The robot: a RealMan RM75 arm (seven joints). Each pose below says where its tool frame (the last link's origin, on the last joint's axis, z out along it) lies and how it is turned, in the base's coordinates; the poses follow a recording.
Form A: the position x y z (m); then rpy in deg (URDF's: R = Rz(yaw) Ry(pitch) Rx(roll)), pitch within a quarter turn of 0, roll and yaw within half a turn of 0.
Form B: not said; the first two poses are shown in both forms.
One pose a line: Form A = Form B
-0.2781 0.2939 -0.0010 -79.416 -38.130 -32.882 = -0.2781 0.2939 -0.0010 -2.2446 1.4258 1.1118
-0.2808 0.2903 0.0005 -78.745 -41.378 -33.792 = -0.2808 0.2903 0.0005 -2.3026 1.4238 1.1118
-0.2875 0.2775 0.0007 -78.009 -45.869 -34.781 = -0.2875 0.2775 0.0007 -2.3824 1.4256 1.1150
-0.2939 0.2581 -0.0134 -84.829 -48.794 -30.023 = -0.2939 0.2581 -0.0134 -2.4244 1.5114 1.1148
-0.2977 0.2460 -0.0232 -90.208 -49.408 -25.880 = -0.2977 0.2460 -0.0232 -2.4331 1.5732 1.1163
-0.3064 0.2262 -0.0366 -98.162 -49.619 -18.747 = -0.3064 0.2262 -0.0366 -2.4418 1.6629 1.1348
